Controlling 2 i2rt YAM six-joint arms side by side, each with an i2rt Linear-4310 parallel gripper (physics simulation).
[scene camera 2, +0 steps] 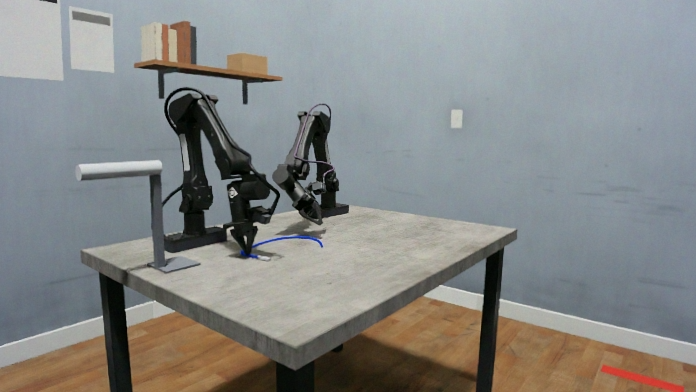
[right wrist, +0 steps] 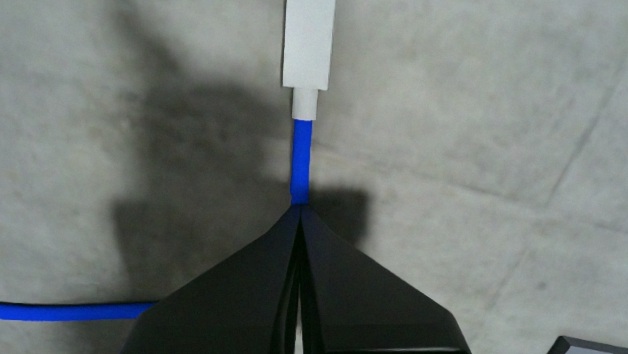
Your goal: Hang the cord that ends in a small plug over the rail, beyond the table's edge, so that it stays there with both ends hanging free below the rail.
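Where they show: left gripper, fingertip midpoint: [scene camera 2: 321,224]; right gripper, fingertip midpoint: [scene camera 2: 248,254] [right wrist: 300,218]; left arm's base, origin of the base link: [scene camera 2: 328,209]; right arm's base, origin of the base link: [scene camera 2: 195,235].
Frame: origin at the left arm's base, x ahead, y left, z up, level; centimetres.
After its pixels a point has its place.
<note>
The blue cord [scene camera 2: 292,237] {x 21.2, y -38.9, z -2.2 cm} [right wrist: 301,160] {x 30.9, y -61.5, z -1.8 cm} lies on the table in a curve, its far end to the right in the scene view. It ends in a small white plug [scene camera 2: 264,258] {x 34.7, y -61.0, z -2.0 cm} [right wrist: 307,45] {x 34.4, y -60.5, z -1.8 cm}, which lies flat on the table. My right gripper [scene camera 2: 247,255] {x 28.7, y -62.1, z -2.0 cm} [right wrist: 300,218] {x 28.7, y -62.1, z -2.0 cm} is down at the table, shut on the cord a short way behind the plug; the fingers hide the pinched part. My left gripper [scene camera 2: 320,223] {x 29.8, y -34.0, z 2.9 cm} is shut and empty, above the table beyond the cord. The white rail [scene camera 2: 120,170] {x 24.4, y -94.3, z 23.6 cm} is level on top of a grey post, at the left, sticking out past the table's edge.
The rail's grey post [scene camera 2: 157,220] {x 23.1, y -85.4, z 10.4 cm} rises from a flat base plate [scene camera 2: 175,265] {x 24.0, y -81.7, z -1.9 cm} near the left edge of the table [scene camera 2: 320,300] {x 66.4, y -70.6, z -2.5 cm}, left of my right gripper. A wall shelf [scene camera 2: 210,71] with books and a box is behind the arms.
</note>
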